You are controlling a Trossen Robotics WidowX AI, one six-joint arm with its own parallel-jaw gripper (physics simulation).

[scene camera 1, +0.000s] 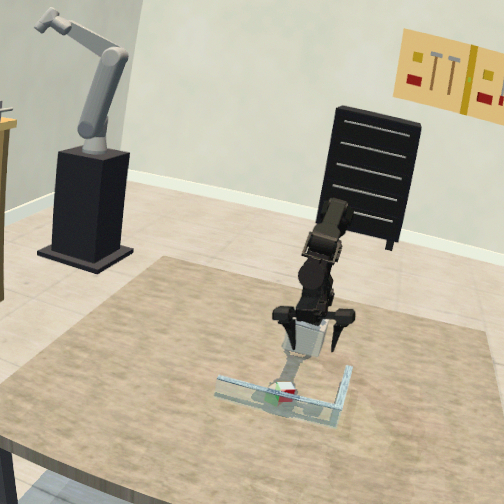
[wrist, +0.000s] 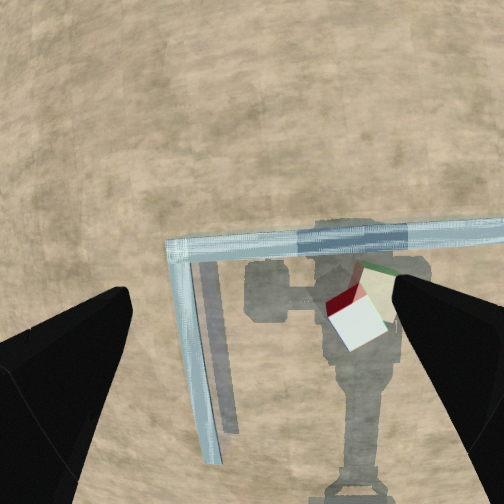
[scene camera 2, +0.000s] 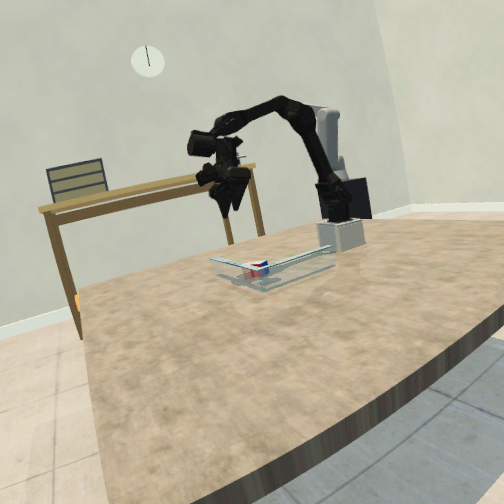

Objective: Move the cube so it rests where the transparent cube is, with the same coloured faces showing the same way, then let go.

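Note:
The cube (wrist: 362, 308) lies on the table, showing white, cream, red and green faces. It also shows in scene camera 1 (scene camera 1: 283, 391) and in scene camera 2 (scene camera 2: 259, 268), where blue and red faces show. It sits just inside a glassy L-shaped frame (wrist: 200, 300). A faint transparent tint overlaps the cube; the transparent cube is hard to tell apart. My gripper (scene camera 1: 312, 335) is open and empty, well above the cube. In the wrist view its fingers (wrist: 260, 380) spread wide, with the cube near the right finger.
The frame's long bar (scene camera 1: 275, 394) and short bar (scene camera 1: 346, 385) lie on the table near its front edge. The arm's base block (scene camera 2: 341, 234) stands at the table's far side. A wooden side table (scene camera 2: 150, 195) and a second robot arm (scene camera 1: 95, 95) stand off the table.

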